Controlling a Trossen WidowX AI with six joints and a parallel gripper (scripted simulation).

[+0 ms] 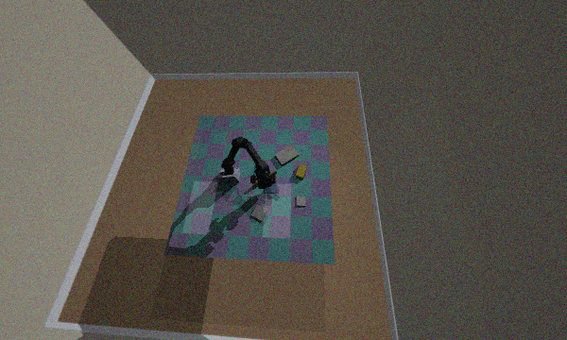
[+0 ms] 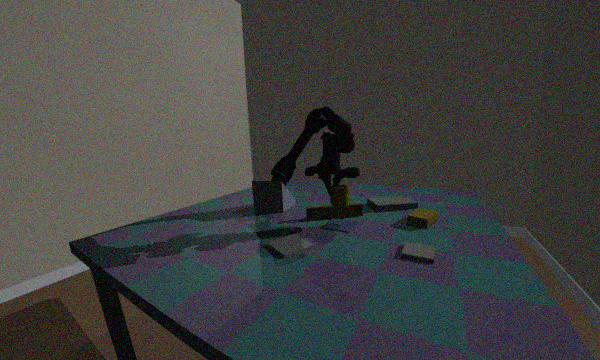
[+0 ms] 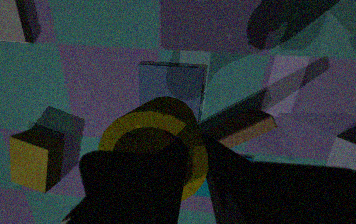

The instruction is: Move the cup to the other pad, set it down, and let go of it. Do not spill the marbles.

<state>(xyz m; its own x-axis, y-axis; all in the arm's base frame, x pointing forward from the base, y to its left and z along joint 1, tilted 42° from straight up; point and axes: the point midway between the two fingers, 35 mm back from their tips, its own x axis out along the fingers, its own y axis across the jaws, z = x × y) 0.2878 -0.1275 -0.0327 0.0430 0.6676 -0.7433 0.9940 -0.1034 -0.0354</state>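
Now: the teal pad 14 cm to the left of my gripper tip, 11 cm below it and 5 cm behind it. Also, from my gripper tip: blue-grey pad: 11 cm below, 4 cm ahead, 2 cm to the right; then yellow block: 31 cm ahead, 9 cm to the left, 9 cm below; then long brown block: 9 cm below, 6 cm to the left, 1 cm behind.
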